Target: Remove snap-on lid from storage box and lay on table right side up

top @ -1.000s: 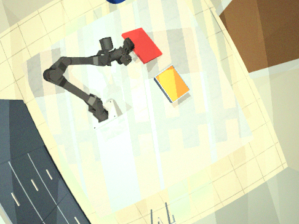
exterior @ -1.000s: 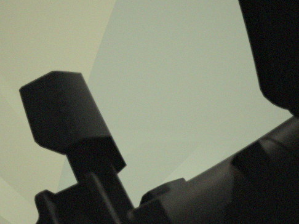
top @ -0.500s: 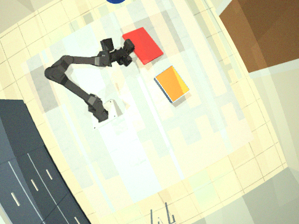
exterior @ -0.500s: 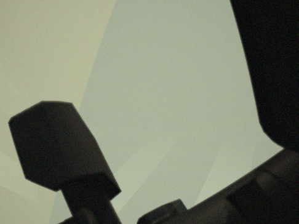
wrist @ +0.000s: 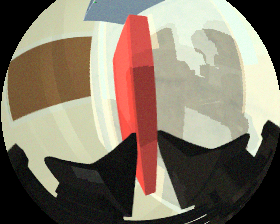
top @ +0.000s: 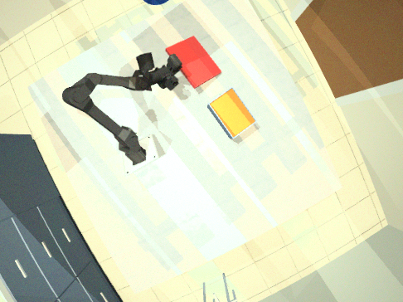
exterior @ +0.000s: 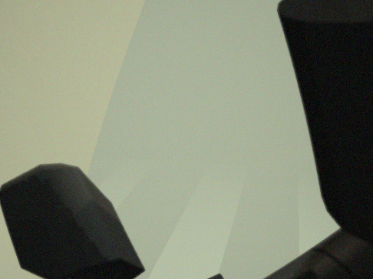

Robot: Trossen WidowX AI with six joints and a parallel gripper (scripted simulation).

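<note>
The red lid lies 80 mm ahead of my gripper tip, 30 mm below it and 20 mm to the left of it. Also, from my gripper tip: grey-blue box: 290 mm to the right, 140 mm ahead, 20 mm below.
</note>
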